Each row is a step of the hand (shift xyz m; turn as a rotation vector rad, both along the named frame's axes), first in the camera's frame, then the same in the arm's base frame.
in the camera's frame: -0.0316 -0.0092 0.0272 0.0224 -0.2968 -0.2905
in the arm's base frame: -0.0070 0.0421 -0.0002 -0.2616 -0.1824 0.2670
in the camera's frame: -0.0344 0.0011 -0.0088 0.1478 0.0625 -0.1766
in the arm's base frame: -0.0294 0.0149 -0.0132 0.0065 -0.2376 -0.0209
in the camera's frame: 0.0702 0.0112 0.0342 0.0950 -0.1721 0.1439
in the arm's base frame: 0.0746 -0.0205 0.0153 0.1092 0.0783 0.2032
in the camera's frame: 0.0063 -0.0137 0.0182 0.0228 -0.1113 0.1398
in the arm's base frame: 0.0122 0.0121 0.0162 0.0742 0.1103 0.1216
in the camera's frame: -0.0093 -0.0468 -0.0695 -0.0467 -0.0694 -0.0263
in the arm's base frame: -0.0657 -0.0385 0.0362 -0.0703 0.0216 0.0478
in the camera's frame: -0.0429 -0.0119 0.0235 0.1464 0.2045 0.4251
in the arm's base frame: -0.0181 0.0469 -0.0017 0.4399 0.1932 -0.1146
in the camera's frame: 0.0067 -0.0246 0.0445 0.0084 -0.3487 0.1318
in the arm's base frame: 0.0264 0.0336 0.0283 -0.0113 0.1543 0.3392
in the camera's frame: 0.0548 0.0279 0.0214 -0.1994 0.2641 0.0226
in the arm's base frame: 0.0605 -0.0233 -0.0064 -0.0463 0.0977 -0.3136
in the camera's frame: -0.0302 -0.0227 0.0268 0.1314 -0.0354 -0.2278
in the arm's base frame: -0.0103 0.0433 0.0130 -0.0673 -0.2490 0.0622
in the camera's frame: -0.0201 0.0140 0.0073 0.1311 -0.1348 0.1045
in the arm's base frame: -0.0051 0.0158 -0.0194 0.1198 0.0192 0.1777
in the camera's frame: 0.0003 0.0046 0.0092 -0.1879 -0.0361 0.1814
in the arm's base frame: 0.0076 0.0060 -0.0036 -0.0235 0.2620 -0.0171
